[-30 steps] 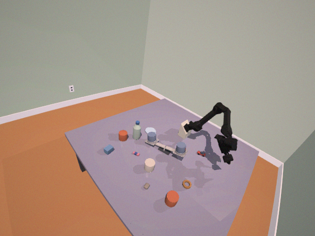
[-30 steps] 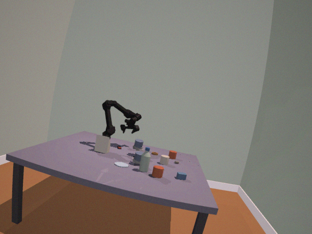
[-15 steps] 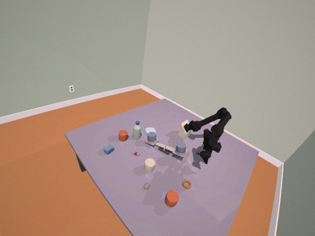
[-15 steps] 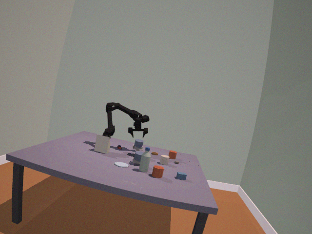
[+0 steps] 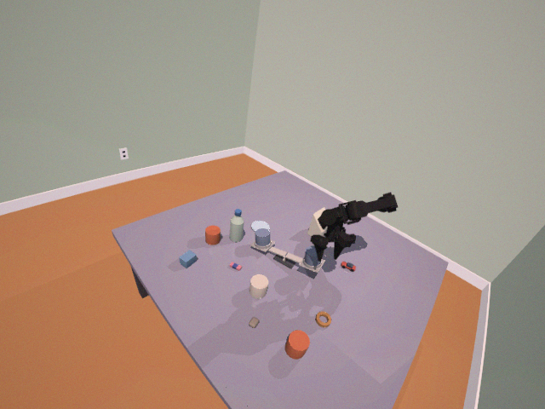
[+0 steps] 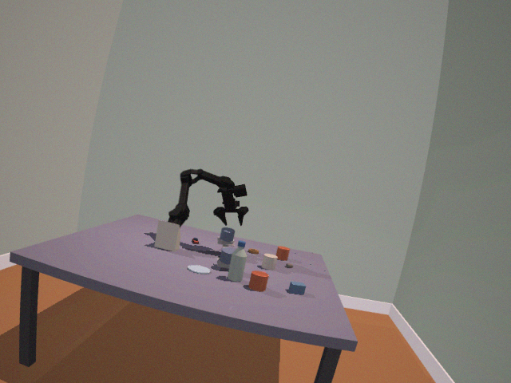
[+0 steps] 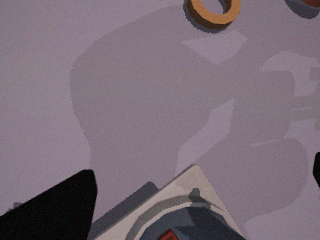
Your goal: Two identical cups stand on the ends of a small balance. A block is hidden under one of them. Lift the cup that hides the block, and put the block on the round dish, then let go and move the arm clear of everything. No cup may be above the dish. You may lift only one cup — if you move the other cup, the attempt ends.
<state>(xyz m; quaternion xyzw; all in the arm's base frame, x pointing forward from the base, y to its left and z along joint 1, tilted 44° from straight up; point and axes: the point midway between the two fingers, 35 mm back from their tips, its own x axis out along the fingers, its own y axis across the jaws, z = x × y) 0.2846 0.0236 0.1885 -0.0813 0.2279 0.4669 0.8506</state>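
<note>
The blue-grey cup is 34 cm to the right of my gripper tip and 9 cm below it. Also, from my gripper tip: cream cylinder (20 cm ahead, 16 cm to the right, 12 cm below); then pale green block (1 cm behind, 32 cm to the right, 11 cm below); then red toy car (19 cm behind, 7 cm to the left, 14 cm below).
</note>
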